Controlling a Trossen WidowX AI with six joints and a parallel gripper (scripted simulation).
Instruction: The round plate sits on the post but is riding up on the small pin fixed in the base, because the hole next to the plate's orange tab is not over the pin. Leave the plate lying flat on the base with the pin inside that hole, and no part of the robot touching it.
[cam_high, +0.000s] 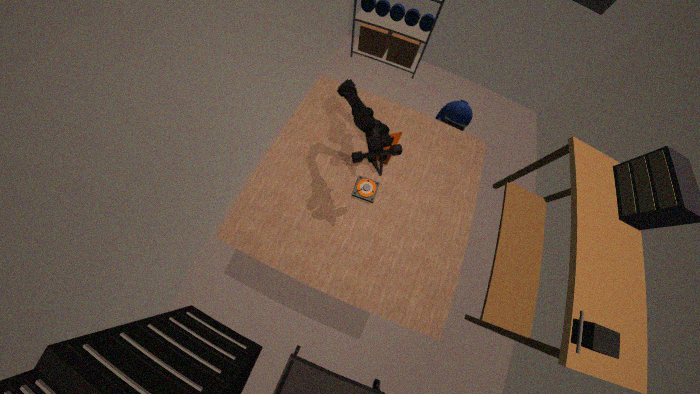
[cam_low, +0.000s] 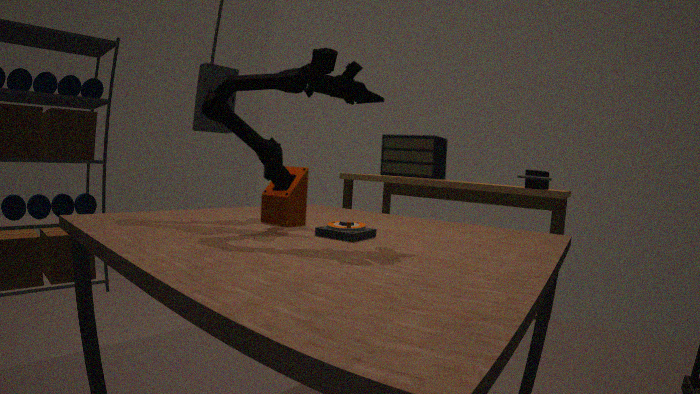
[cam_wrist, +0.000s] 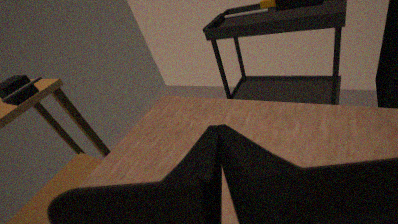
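The round orange plate is 6 cm behind my gripper tip, 5 cm to the right of it and 35 cm below it. Round my gripper tip: grey square base (8 cm behind, 3 cm to the right, 36 cm below).
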